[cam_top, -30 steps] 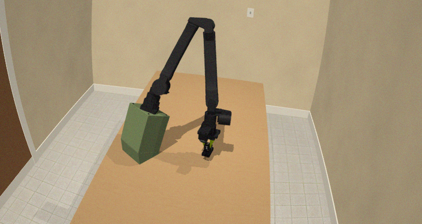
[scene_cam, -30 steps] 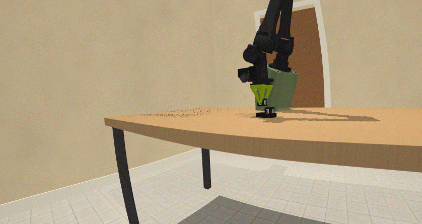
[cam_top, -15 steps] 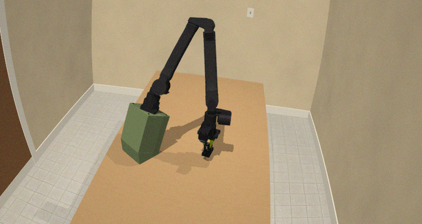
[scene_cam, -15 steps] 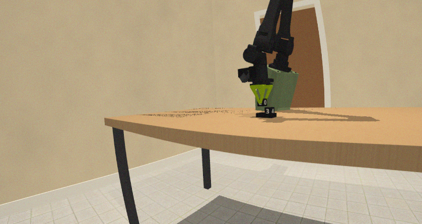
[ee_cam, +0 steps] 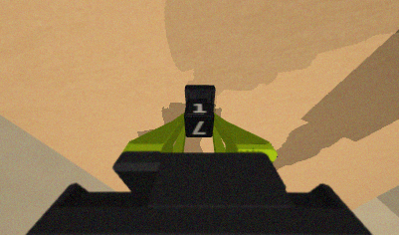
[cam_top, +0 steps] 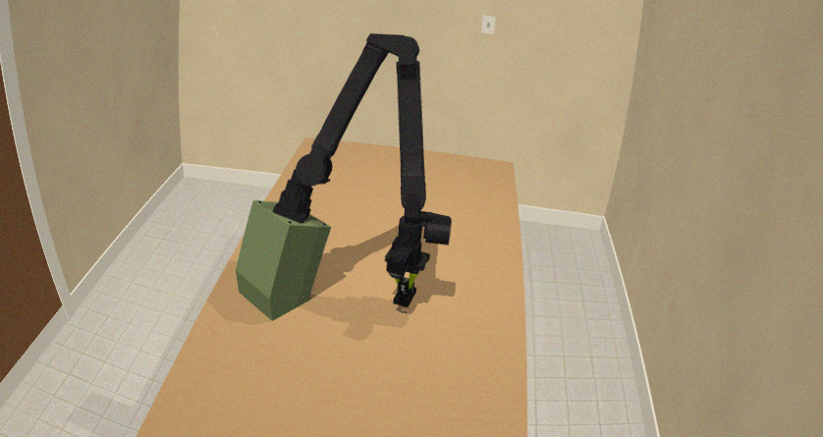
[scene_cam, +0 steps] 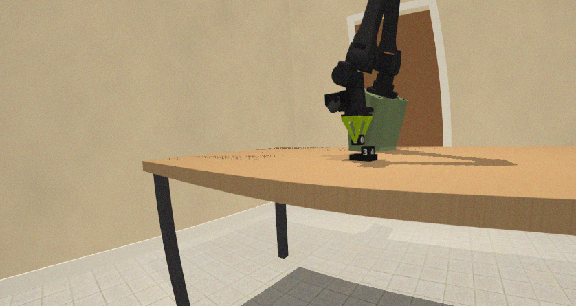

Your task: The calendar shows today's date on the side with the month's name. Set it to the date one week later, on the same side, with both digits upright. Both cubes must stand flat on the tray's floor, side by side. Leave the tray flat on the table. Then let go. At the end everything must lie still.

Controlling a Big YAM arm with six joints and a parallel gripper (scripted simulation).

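Right now the black tray is 2 cm to the left of my hand and 5 cm below it.
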